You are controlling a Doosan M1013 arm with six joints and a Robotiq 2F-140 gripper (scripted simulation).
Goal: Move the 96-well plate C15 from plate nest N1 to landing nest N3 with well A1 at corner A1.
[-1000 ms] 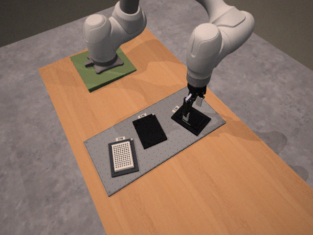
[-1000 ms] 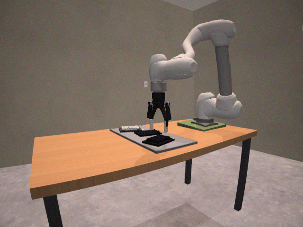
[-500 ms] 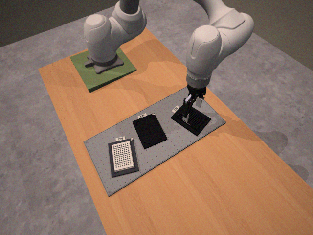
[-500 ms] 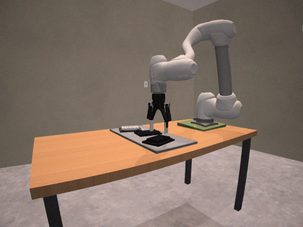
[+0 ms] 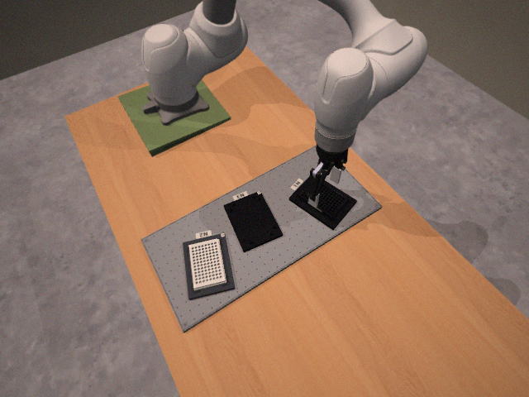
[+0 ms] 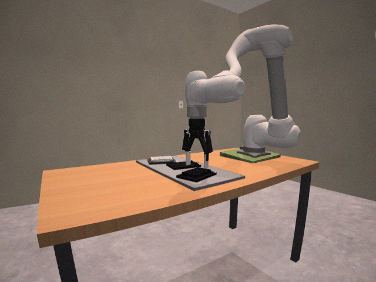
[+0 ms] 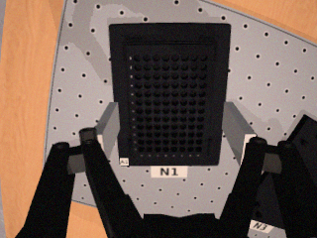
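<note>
The black 96-well plate C15 is 50 mm below my hand. From my hand the other things lie so: black plate nest N1 (70 mm below); black landing nest N3 (210 mm to the right, 70 mm below, 50 mm behind); N1 label (90 mm behind, 70 mm below, 30 mm to the right).
</note>
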